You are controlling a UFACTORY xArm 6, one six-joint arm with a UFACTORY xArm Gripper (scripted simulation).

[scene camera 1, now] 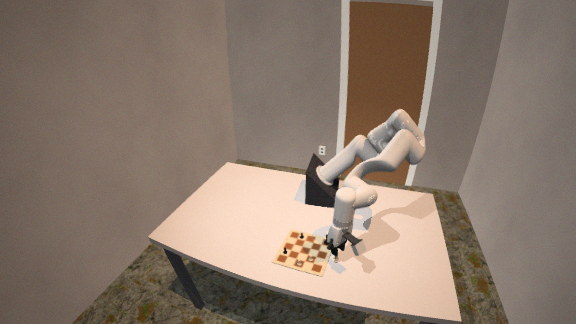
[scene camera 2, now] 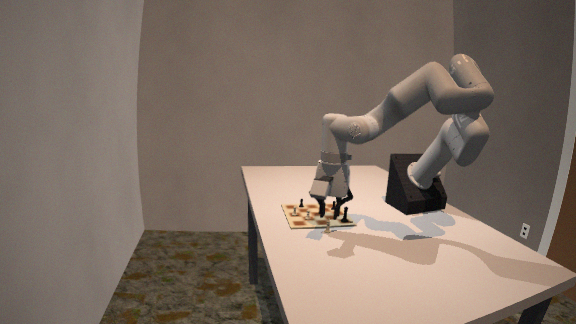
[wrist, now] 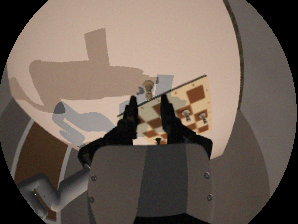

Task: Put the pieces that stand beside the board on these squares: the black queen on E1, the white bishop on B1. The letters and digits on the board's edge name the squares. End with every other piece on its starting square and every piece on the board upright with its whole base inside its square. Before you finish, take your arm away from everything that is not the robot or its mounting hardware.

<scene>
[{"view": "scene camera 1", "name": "my gripper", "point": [337, 251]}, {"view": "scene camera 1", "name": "chessboard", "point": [311, 244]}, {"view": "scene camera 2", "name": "my gripper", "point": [328, 217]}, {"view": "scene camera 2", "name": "chessboard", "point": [295, 222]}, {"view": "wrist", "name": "my gripper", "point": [148, 102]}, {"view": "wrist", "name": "chessboard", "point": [195, 96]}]
</scene>
